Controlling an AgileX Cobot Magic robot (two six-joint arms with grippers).
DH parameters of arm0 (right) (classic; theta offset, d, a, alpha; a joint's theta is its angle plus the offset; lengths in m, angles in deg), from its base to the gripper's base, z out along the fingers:
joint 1: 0 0.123 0 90
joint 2: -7.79 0 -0.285 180
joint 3: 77.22 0 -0.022 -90
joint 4: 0 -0.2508 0 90
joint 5: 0 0 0.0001 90
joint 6: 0 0.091 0 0
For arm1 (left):
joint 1: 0 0.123 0 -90
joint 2: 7.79 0 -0.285 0
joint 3: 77.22 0 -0.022 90
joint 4: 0 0.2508 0 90
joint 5: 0 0 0.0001 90
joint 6: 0 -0.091 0 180
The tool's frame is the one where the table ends.
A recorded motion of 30 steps. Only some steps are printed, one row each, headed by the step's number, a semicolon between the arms.
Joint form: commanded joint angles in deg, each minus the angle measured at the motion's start. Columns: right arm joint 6, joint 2, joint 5, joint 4, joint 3, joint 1; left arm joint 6, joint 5, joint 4, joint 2, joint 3, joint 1.
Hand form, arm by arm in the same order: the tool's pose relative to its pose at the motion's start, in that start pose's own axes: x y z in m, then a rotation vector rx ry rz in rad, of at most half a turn. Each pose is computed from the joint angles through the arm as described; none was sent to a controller.
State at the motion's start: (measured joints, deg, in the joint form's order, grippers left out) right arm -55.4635 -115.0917 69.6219 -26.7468 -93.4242 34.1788; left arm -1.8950 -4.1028 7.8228 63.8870 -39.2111 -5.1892
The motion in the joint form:
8: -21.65 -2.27 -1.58 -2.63 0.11 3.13; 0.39 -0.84 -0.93 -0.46 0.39 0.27
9: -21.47 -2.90 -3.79 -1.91 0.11 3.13; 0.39 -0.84 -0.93 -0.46 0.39 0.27
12: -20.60 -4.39 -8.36 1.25 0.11 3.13; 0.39 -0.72 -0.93 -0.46 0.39 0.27
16: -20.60 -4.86 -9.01 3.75 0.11 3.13; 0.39 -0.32 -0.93 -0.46 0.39 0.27
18: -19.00 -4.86 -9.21 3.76 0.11 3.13; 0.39 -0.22 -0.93 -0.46 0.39 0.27
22: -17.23 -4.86 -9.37 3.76 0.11 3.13; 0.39 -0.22 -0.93 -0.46 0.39 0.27
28: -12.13 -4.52 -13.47 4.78 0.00 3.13; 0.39 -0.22 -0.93 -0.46 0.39 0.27
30: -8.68 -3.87 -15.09 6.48 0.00 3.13; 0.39 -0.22 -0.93 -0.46 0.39 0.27
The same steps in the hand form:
8: -0.0136 0.0102 0.0248 -0.0457 -0.0202 -0.3918; 0.0026 0.0007 -0.0017 -0.0027 0.0141 -0.0249
9: -0.0137 0.0050 0.0291 -0.0136 -0.0196 -0.3885; 0.0026 0.0007 -0.0017 -0.0027 0.0141 -0.0249
12: -0.0116 -0.0074 0.0392 0.0611 0.0067 -0.3866; 0.0024 0.0008 -0.0017 -0.0028 0.0120 -0.0249
16: -0.0086 -0.0115 0.0422 0.0815 0.0419 -0.4037; 0.0018 0.0008 -0.0017 -0.0031 0.0050 -0.0249
18: -0.0087 -0.0117 0.0422 0.0852 0.0393 -0.3760; 0.0016 0.0008 -0.0017 -0.0031 0.0033 -0.0249
22: -0.0089 -0.0120 0.0421 0.0883 0.0367 -0.3452; 0.0016 0.0008 -0.0017 -0.0031 0.0033 -0.0249
28: -0.0128 -0.0171 0.0386 0.1648 0.0058 -0.2703; 0.0016 0.0008 -0.0017 -0.0031 0.0033 -0.0249
30: -0.0139 -0.0188 0.0334 0.2095 0.0007 -0.2303; 0.0016 0.0008 -0.0017 -0.0031 0.0033 -0.0249

